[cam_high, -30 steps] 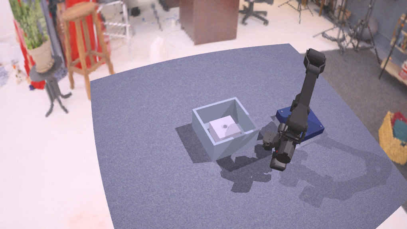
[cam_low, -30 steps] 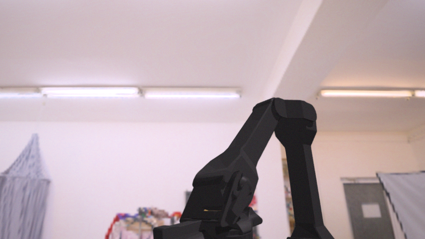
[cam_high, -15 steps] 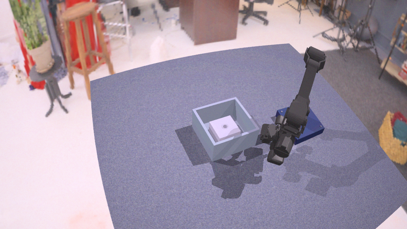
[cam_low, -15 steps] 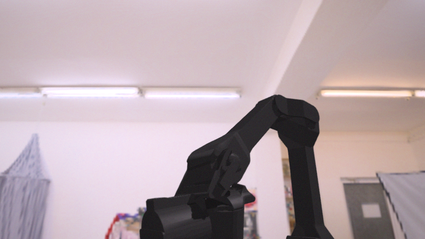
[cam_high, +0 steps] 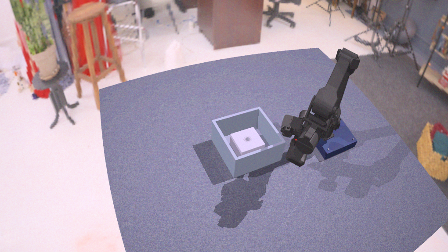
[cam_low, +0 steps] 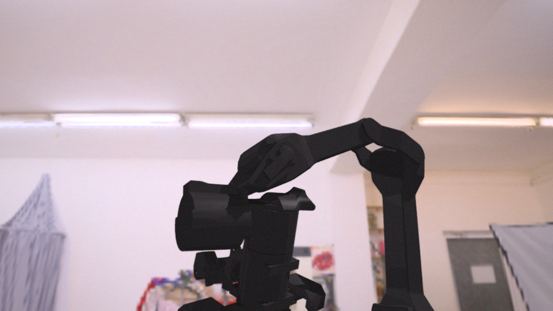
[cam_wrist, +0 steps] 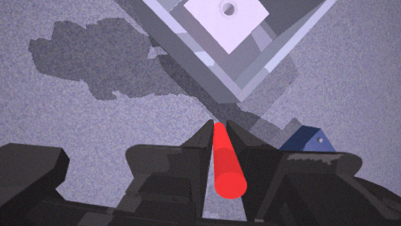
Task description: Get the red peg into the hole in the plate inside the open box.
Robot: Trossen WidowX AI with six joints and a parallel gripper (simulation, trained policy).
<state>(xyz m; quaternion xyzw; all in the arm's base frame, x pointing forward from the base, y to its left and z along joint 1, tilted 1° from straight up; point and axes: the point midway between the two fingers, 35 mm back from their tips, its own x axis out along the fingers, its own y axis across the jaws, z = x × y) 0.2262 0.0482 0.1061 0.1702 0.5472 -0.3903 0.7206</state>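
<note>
My gripper tip is now 80 mm short of the plate, 130 mm to the left of it and 60 mm above it. From my gripper tip the other things lie so: red peg: 10 mm to the left, 30 mm above; box: 80 mm ahead, 130 mm to the right, 80 mm below.
</note>
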